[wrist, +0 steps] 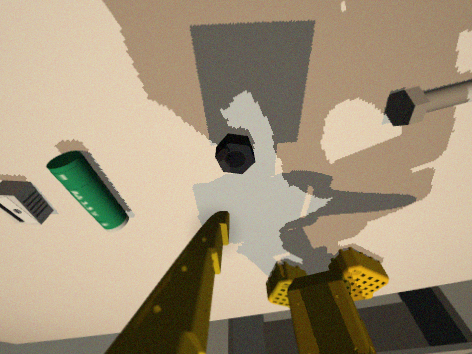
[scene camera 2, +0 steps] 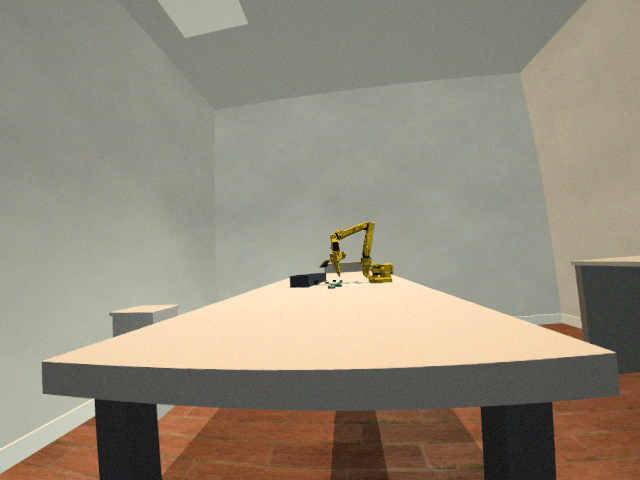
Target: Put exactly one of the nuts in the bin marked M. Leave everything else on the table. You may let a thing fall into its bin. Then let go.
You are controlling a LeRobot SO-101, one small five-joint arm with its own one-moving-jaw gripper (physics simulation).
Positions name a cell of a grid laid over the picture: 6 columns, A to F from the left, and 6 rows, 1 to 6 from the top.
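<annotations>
I see a green battery (wrist: A3), and the battery is 11 cm from the lens.
</annotations>
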